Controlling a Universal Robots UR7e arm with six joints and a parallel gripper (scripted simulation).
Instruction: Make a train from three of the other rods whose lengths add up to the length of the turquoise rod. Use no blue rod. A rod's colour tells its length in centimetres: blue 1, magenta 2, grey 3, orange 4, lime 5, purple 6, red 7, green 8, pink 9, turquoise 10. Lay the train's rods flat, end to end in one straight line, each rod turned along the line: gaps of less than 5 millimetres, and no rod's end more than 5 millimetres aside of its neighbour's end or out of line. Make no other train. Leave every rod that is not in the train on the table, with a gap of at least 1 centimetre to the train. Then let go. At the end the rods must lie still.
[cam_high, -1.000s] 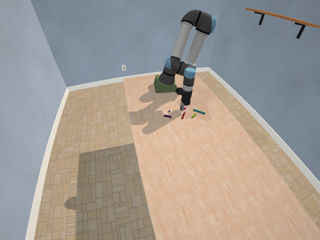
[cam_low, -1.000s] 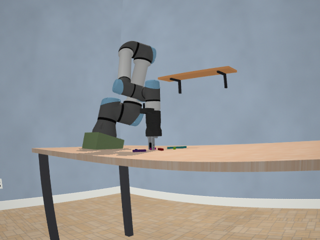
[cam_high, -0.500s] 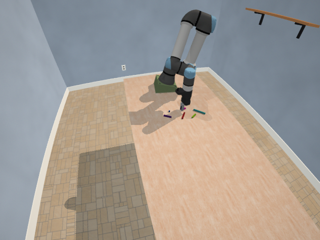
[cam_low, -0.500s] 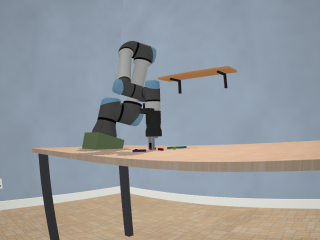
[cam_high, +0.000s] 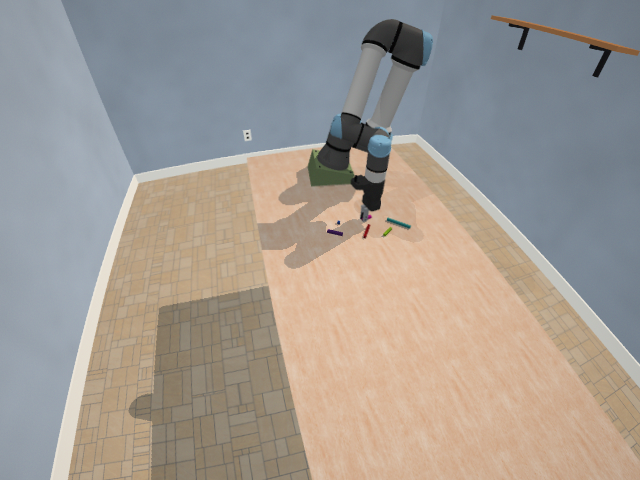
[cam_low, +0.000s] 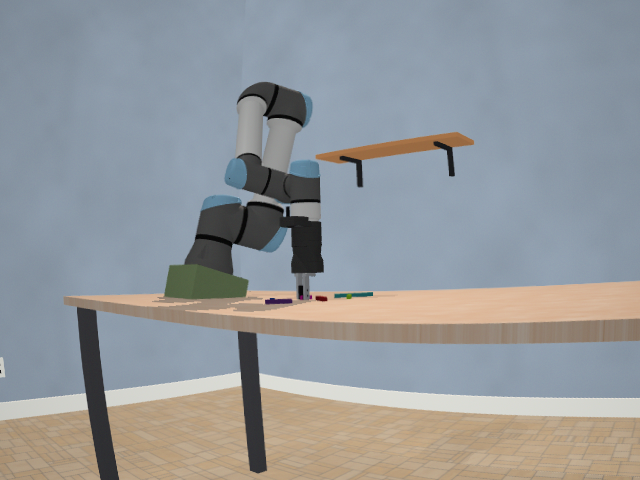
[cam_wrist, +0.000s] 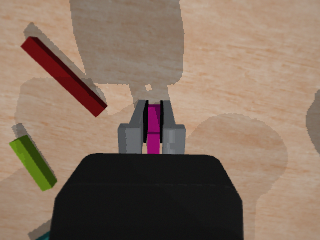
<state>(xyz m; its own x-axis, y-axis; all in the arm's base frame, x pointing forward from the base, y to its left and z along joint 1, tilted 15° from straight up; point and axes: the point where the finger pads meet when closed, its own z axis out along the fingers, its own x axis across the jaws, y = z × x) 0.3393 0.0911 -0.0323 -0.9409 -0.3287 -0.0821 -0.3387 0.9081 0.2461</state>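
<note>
Right now my hand is 130 mm to the left of the purple rod, 70 mm short of it and 10 mm above it. Also, from my hand: lime rod: 80 mm to the left, 80 mm ahead, 10 mm below; blue rod: 100 mm to the right, 10 mm below, 10 mm ahead; red rod: 70 mm ahead, 10 mm below.
</note>
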